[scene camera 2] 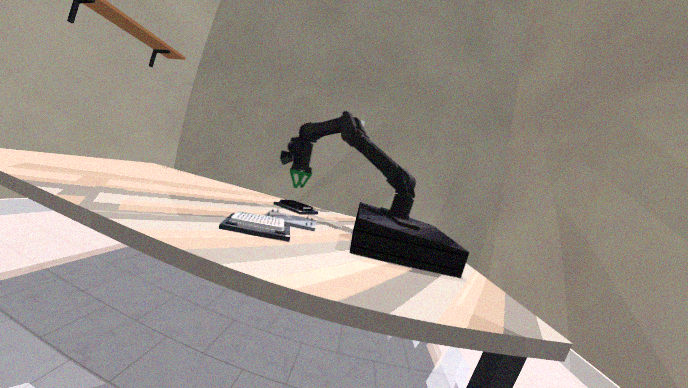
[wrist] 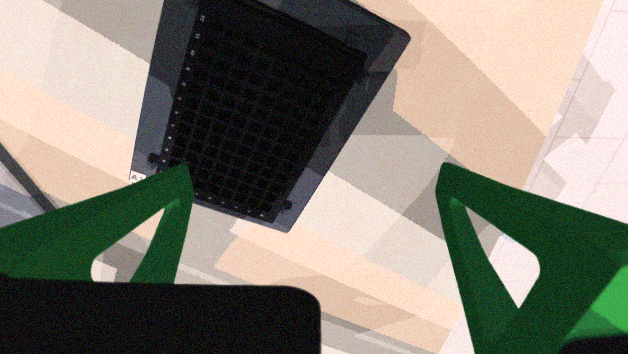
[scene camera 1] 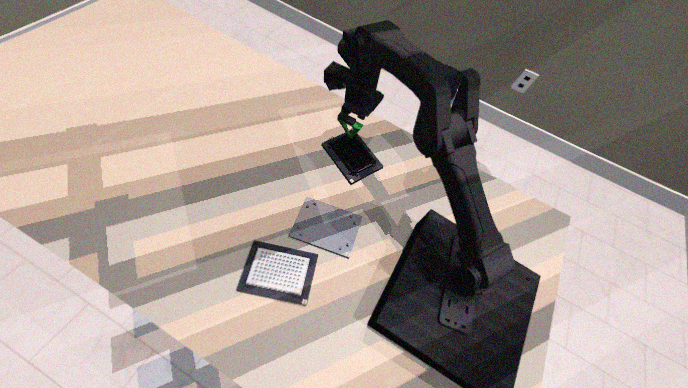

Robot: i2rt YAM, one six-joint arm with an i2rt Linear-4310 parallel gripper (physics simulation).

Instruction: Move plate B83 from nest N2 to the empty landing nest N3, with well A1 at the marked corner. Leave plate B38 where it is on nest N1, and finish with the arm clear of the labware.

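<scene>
A black well plate (scene camera 1: 355,154) (scene camera 2: 297,205) (wrist: 265,110) sits on a dark nest (scene camera 1: 338,161) (wrist: 157,100), whose A1 label (wrist: 137,177) is partly behind the left finger in the wrist view. A white well plate (scene camera 1: 277,271) (scene camera 2: 257,220) sits on another dark nest (scene camera 1: 309,272). The grey-blue nest (scene camera 1: 327,227) (scene camera 2: 300,221) (wrist: 11,206) between them is empty, with small pins. Plate and nest numbers are not readable. My gripper (scene camera 1: 352,135) (scene camera 2: 300,186) (wrist: 314,177) is open and empty, above the black plate's nest and offset from the plate's centre in the wrist view.
The arm's black base block (scene camera 1: 415,295) (scene camera 2: 405,247) stands on the table to the right of the nests. The striped marks on the table (scene camera 2: 290,295) are light and shadow. A wooden shelf (scene camera 2: 130,26) hangs on the wall, far from the arm.
</scene>
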